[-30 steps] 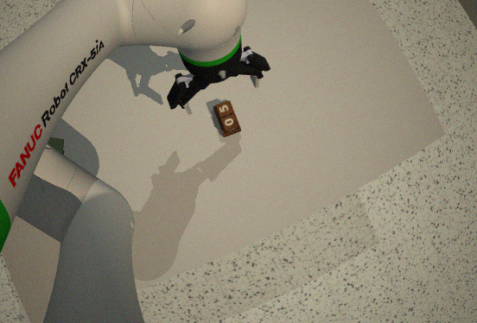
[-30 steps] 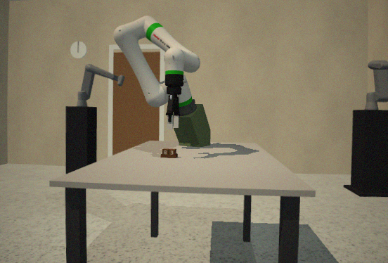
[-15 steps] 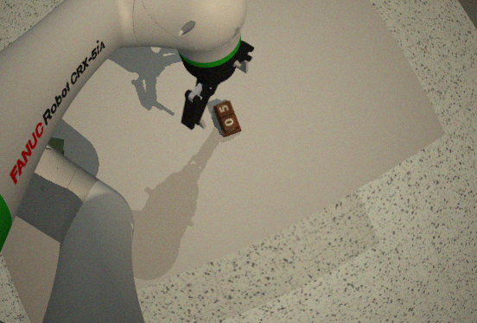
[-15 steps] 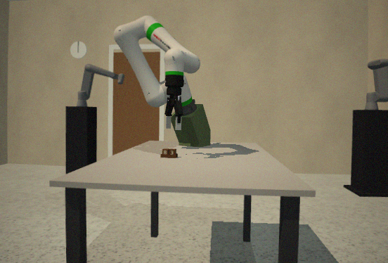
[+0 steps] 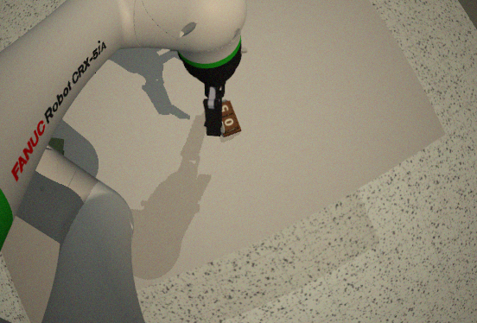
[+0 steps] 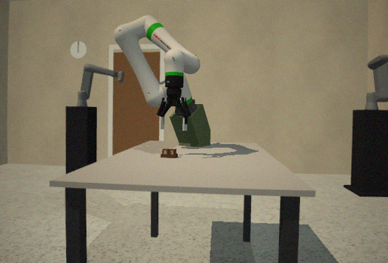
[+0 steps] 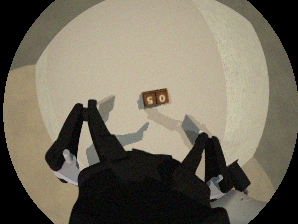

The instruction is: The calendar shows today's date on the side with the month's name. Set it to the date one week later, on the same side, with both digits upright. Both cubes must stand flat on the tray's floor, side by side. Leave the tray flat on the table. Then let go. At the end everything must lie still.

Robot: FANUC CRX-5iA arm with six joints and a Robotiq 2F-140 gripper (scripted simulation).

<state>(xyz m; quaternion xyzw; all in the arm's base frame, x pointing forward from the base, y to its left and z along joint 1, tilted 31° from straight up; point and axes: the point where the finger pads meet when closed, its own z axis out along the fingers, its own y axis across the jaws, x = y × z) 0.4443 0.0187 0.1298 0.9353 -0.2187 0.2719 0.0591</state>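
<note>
My hand is 2 cm to the left of the brown tray and 14 cm above it.
</note>
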